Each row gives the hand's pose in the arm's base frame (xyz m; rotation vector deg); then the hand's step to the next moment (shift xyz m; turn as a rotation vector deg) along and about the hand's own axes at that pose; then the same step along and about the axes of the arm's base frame.
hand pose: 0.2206 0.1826 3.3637 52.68 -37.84 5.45
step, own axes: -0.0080 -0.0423 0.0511 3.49 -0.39 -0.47
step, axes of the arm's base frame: -0.0166 -0.0635 -0.0127 3.16 -0.57 1.50
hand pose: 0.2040 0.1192 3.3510 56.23 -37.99 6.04
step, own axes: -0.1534 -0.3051 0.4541 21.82 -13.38 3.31
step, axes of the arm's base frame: -0.2236 -0.5034 -0.1392 20.86 -14.74 3.71
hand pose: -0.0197 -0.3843 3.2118 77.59 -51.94 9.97
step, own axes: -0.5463 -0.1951 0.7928 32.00 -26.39 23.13
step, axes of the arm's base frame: -0.6085 -0.5450 -0.5457 26.24 -39.58 -0.74
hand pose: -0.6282 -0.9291 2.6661 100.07 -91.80 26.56
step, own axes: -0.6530 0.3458 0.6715 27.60 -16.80 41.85
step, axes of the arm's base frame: -0.5758 -0.0003 -0.8157 12.53 -49.40 -14.06
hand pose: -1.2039 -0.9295 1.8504 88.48 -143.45 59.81
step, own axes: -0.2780 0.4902 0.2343 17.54 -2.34 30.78
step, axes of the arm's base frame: -0.1768 0.2313 -0.5364 2.61 -31.29 -16.57
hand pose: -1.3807 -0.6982 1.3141 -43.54 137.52 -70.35
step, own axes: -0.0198 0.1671 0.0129 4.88 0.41 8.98
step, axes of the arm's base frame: -0.0285 0.0844 -0.1433 0.62 -8.46 -5.72
